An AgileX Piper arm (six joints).
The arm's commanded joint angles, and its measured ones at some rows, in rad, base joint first. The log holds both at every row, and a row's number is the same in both.
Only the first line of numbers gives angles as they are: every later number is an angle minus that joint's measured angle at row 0.
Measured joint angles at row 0: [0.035, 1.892, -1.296, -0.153, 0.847, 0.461]
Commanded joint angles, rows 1 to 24: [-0.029, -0.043, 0.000, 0.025, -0.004, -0.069]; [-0.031, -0.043, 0.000, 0.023, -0.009, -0.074]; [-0.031, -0.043, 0.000, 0.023, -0.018, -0.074]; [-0.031, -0.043, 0.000, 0.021, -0.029, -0.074]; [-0.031, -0.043, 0.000, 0.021, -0.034, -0.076]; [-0.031, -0.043, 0.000, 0.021, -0.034, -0.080]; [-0.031, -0.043, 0.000, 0.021, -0.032, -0.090]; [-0.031, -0.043, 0.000, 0.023, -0.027, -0.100]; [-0.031, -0.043, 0.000, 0.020, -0.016, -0.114]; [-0.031, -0.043, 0.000, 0.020, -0.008, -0.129]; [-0.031, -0.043, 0.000, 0.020, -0.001, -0.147]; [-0.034, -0.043, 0.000, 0.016, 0.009, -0.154]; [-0.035, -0.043, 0.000, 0.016, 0.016, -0.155]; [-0.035, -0.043, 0.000, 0.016, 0.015, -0.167]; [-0.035, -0.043, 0.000, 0.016, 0.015, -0.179]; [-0.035, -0.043, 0.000, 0.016, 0.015, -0.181]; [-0.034, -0.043, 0.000, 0.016, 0.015, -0.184]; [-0.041, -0.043, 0.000, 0.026, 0.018, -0.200]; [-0.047, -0.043, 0.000, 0.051, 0.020, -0.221]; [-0.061, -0.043, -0.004, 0.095, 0.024, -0.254]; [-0.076, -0.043, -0.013, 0.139, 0.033, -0.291]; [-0.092, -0.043, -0.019, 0.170, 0.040, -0.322]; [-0.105, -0.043, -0.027, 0.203, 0.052, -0.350]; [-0.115, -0.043, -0.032, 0.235, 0.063, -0.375]
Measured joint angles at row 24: [-0.067, -0.023, 0.000, 0.127, 0.037, -0.267]
